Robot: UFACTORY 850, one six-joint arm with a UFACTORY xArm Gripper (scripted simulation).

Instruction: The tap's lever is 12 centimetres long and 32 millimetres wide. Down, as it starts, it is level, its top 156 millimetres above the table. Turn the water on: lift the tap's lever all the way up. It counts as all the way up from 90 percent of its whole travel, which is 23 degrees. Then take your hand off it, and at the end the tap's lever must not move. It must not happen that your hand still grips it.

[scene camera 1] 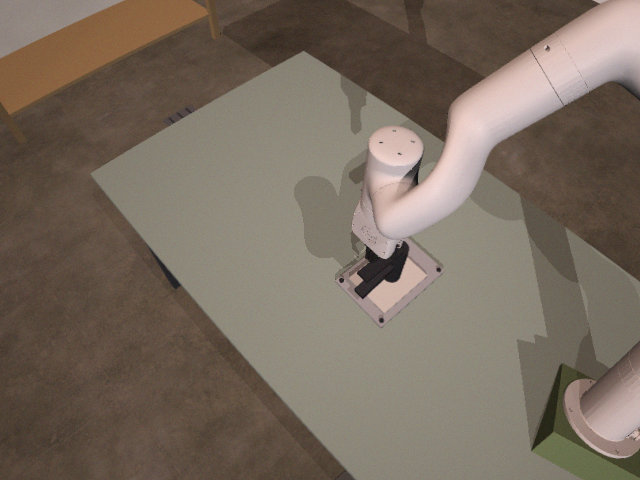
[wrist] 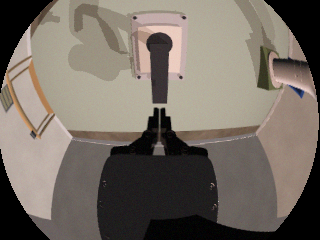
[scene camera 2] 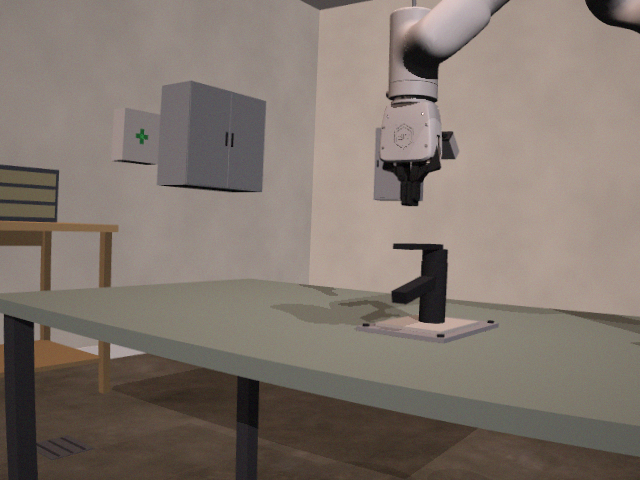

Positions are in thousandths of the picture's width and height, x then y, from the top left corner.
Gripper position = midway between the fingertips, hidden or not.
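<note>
Scene camera 2 shows the gripper (scene camera 2: 640, 428) together with a black tap (scene camera 2: 674, 597). In scene camera 1 the gripper (scene camera 1: 582, 534) is visible as well, and the wrist view shows the gripper (wrist: 498, 481) too.
</note>
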